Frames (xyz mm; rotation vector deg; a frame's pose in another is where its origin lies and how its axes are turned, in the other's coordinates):
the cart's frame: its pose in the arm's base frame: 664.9 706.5 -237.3 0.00 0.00 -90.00
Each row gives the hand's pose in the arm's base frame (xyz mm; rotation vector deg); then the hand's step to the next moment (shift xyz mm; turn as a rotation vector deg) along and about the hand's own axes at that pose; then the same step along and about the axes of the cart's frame.
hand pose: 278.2 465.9 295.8 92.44 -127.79 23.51
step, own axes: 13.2 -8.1 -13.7 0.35 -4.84 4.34
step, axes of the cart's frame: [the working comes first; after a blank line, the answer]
step, axes of the arm's base frame: 5.5 -7.8 18.4 4.00 -3.66 -3.60

7.8 5.5 18.4 3.66 4.00 -3.60
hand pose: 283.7 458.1 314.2 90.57 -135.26 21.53
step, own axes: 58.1 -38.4 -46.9 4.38 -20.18 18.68
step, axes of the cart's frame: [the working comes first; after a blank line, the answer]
step, axes of the arm's base frame: 18.3 -46.9 67.2 15.57 -17.97 -14.49

46.9 18.3 67.2 17.97 15.57 -14.49
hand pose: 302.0 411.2 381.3 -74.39 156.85 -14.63
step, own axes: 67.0 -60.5 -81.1 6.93 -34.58 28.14
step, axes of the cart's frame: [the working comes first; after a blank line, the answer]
step, axes of the arm's base frame: -9.6 -80.9 90.0 26.42 -29.92 -21.03

80.9 -9.6 90.0 29.92 26.42 -21.03
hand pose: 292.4 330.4 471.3 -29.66 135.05 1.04
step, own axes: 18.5 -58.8 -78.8 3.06 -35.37 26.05
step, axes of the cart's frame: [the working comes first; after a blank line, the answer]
step, axes of the arm's base frame: -41.5 -73.0 54.4 27.94 -29.58 -16.84

73.0 -41.5 54.4 29.58 27.94 -16.84
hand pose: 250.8 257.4 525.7 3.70 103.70 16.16
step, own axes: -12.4 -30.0 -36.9 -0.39 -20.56 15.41
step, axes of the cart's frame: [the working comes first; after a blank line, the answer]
step, axes of the arm's base frame: -29.1 -37.2 13.4 17.06 -17.57 -7.80

37.2 -29.1 13.4 17.57 17.06 -7.80
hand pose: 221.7 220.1 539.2 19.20 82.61 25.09
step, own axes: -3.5 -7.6 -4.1 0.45 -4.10 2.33
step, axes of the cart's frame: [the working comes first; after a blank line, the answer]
step, axes of the arm's base frame: -3.7 -8.5 -1.0 2.70 -3.28 -2.09

8.5 -3.7 -1.0 3.28 2.70 -2.09
